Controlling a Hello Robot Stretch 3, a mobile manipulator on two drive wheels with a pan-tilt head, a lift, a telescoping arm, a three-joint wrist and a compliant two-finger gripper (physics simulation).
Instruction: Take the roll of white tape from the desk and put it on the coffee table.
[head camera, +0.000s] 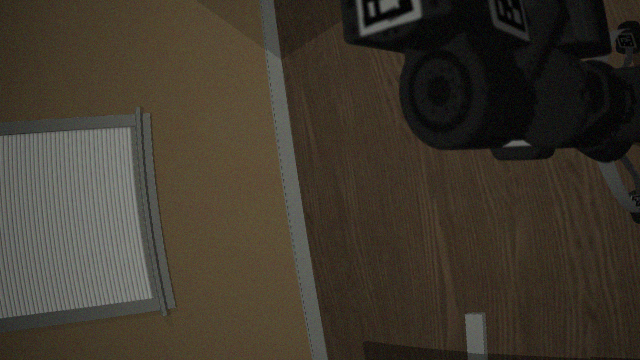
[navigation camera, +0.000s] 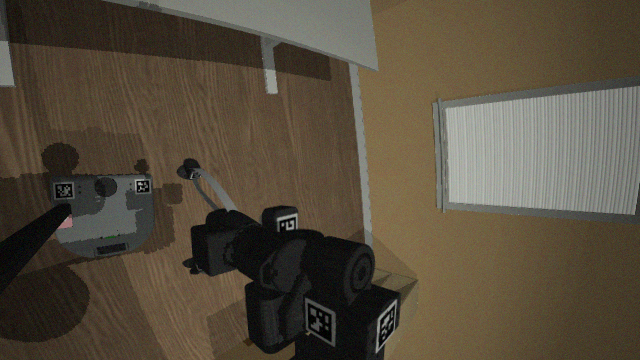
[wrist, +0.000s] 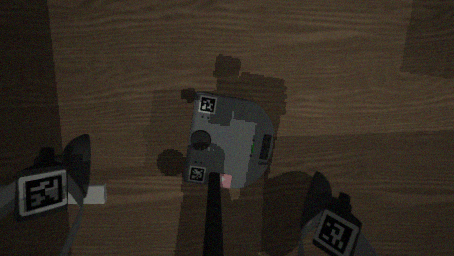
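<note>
The gripper appears in the navigation camera view (navigation camera: 187, 216) and in the wrist view (wrist: 203, 173). A white desk (navigation camera: 350, 38) is visible too, while a window with white blinds (head camera: 88, 242) can also be seen in the navigation camera view (navigation camera: 559, 152).
</note>
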